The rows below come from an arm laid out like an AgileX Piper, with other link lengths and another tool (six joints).
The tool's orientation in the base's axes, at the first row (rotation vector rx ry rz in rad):
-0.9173, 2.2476, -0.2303
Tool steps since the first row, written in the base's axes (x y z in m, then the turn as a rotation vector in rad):
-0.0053, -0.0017, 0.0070, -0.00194, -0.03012, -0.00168
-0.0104, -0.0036, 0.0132, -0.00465, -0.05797, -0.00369
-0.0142, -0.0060, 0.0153, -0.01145, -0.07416, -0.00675
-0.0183, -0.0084, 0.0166, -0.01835, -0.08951, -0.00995
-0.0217, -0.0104, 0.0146, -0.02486, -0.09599, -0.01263
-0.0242, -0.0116, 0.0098, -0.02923, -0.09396, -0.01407
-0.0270, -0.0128, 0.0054, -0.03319, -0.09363, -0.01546
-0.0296, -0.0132, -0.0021, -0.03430, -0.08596, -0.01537
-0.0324, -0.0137, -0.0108, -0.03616, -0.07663, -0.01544
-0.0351, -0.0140, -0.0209, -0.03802, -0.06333, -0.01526
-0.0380, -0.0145, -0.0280, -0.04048, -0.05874, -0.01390
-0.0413, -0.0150, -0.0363, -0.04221, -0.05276, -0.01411
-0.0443, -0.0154, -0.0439, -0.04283, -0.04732, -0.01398
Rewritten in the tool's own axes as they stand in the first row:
0.0001, -0.0011, -0.0089, 0.02214, -0.02040, -0.00273
0.0007, -0.0022, -0.0170, 0.04333, -0.03858, -0.00551
0.0032, -0.0027, -0.0213, 0.05934, -0.04552, -0.00916
0.0062, -0.0027, -0.0252, 0.07490, -0.05173, -0.01269
0.0103, -0.0015, -0.0261, 0.08403, -0.05185, -0.01555
0.0150, 0.0009, -0.0243, 0.08568, -0.04738, -0.01717
0.0196, 0.0033, -0.0230, 0.08823, -0.04441, -0.01871
0.0252, 0.0074, -0.0191, 0.08360, -0.03820, -0.01882
0.0316, 0.0120, -0.0145, 0.07832, -0.03029, -0.01916
0.0386, 0.0173, -0.0088, 0.07023, -0.01957, -0.01933
0.0442, 0.0214, -0.0054, 0.06769, -0.01538, -0.02155
0.0506, 0.0261, -0.0014, 0.06467, -0.00995, -0.02199
0.0565, 0.0305, 0.0022, 0.06126, -0.00566, -0.02201

